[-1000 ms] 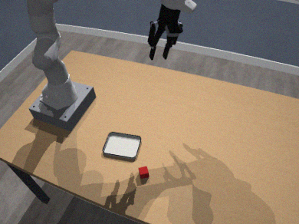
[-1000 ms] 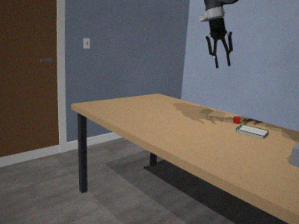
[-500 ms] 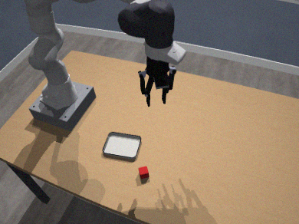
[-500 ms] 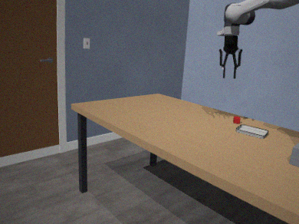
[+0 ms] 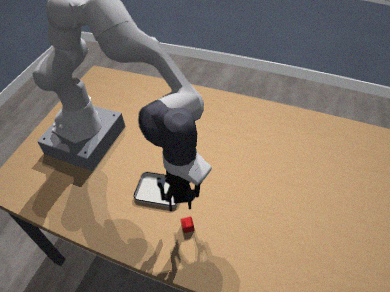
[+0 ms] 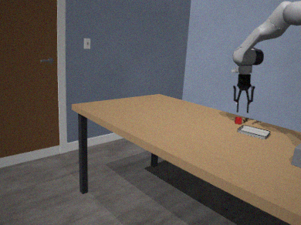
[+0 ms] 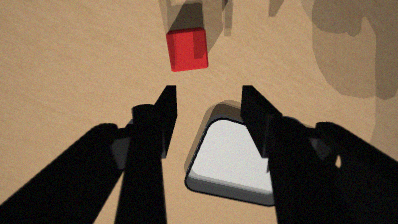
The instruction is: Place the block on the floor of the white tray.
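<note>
Right now my hand is 30 mm short of the block, 20 mm to the left of it and 100 mm above it. Round my hand: tray 130 mm behind, 90 mm to the left, 100 mm below.
</note>
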